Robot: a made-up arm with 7 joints. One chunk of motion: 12 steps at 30 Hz.
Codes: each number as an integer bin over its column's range. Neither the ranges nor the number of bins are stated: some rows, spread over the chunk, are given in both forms.
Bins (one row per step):
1: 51 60 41 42 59 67
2: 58 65 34 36 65 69
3: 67 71 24 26 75 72
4: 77 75 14 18 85 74
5: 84 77 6 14 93 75
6: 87 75 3 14 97 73
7: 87 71 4 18 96 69
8: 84 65 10 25 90 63
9: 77 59 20 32 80 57
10: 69 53 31 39 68 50
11: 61 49 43 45 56 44
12: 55 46 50 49 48 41
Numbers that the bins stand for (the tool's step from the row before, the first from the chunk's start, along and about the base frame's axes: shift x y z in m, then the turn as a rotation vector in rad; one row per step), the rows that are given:
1: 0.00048 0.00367 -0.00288 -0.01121 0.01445 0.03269
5: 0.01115 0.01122 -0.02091 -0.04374 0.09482 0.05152
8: 0.01115 0.00589 -0.01885 -0.03096 0.08773 0.02327
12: 0.00178 -0.00256 0.00176 -0.00308 -0.01155 -0.02851
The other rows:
2: 0.00275 0.00589 -0.00648 -0.01818 0.02864 0.03739
3: 0.00566 0.00856 -0.01164 -0.02980 0.05227 0.04445
4: 0.00889 0.01033 -0.01679 -0.03909 0.07591 0.04916
6: 0.01212 0.01033 -0.02245 -0.04374 0.10427 0.04681
7: 0.01212 0.00856 -0.02194 -0.03909 0.10191 0.03739
9: 0.00889 0.00322 -0.01370 -0.02283 0.06409 0.00915
10: 0.00630 0.00056 -0.00803 -0.01470 0.03573 -0.00732
11: 0.00372 -0.00122 -0.00185 -0.00773 0.00736 -0.02144

